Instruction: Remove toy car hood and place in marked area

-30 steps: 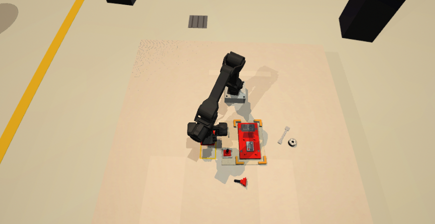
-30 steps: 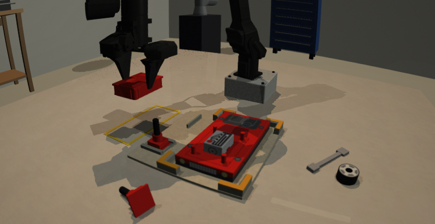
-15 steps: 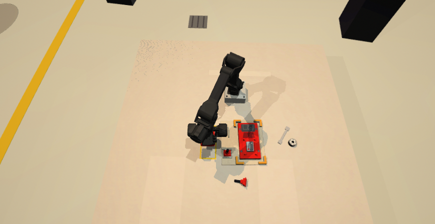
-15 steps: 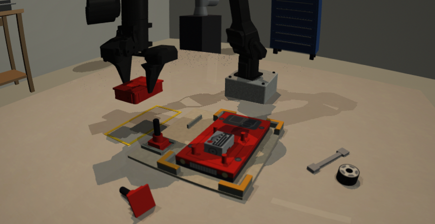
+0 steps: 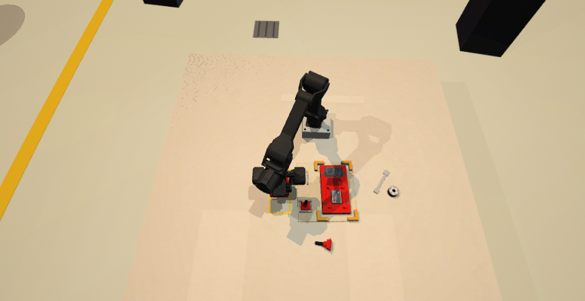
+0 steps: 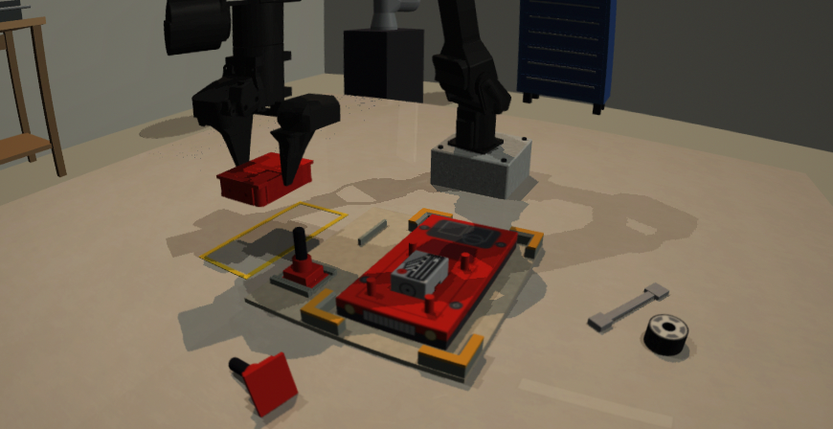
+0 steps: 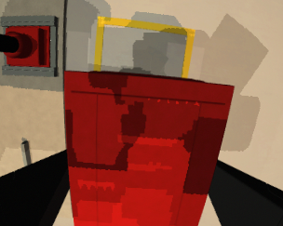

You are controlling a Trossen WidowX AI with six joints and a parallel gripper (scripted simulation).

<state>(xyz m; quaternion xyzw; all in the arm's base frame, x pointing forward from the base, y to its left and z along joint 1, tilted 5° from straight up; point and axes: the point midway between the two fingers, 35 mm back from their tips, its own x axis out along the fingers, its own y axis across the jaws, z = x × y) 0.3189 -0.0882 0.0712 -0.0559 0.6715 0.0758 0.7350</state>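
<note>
Now: the black upright peg 11 cm to the left of my gripper tip, 4 cm below it and 4 cm ahead of it. Round my gripper tip: grey engine block 22 cm to the left, 5 cm below, 1 cm behind; then hood right at my gripper tip; then grey bar 40 cm to the left, 12 cm behind, 7 cm below.
</note>
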